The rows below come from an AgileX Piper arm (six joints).
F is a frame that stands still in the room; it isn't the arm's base.
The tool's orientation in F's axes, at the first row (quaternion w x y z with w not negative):
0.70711, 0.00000, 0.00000, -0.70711
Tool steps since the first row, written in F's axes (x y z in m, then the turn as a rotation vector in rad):
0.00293, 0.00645, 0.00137, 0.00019, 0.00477, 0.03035
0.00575, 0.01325, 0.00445, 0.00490, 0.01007, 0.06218
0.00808, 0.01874, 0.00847, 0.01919, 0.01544, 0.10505
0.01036, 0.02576, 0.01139, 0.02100, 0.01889, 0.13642
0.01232, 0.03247, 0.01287, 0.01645, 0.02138, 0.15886
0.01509, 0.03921, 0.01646, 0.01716, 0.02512, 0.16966
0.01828, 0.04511, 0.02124, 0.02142, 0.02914, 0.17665
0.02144, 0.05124, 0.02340, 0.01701, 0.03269, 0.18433
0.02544, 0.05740, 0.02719, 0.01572, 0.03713, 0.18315
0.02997, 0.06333, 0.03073, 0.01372, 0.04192, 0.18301
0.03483, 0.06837, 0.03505, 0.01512, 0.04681, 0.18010
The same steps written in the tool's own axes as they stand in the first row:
-0.00645, 0.00293, 0.00137, -0.00477, 0.00019, 0.03035
-0.01325, 0.00575, 0.00445, -0.01007, 0.00490, 0.06218
-0.01874, 0.00808, 0.00847, -0.01544, 0.01919, 0.10505
-0.02576, 0.01036, 0.01139, -0.01889, 0.02100, 0.13642
-0.03247, 0.01232, 0.01287, -0.02138, 0.01645, 0.15886
-0.03921, 0.01509, 0.01646, -0.02512, 0.01716, 0.16966
-0.04511, 0.01828, 0.02124, -0.02914, 0.02142, 0.17665
-0.05124, 0.02144, 0.02340, -0.03269, 0.01701, 0.18433
-0.05740, 0.02544, 0.02719, -0.03713, 0.01572, 0.18315
-0.06333, 0.02997, 0.03073, -0.04192, 0.01372, 0.18301
-0.06837, 0.03483, 0.03505, -0.04681, 0.01512, 0.18010

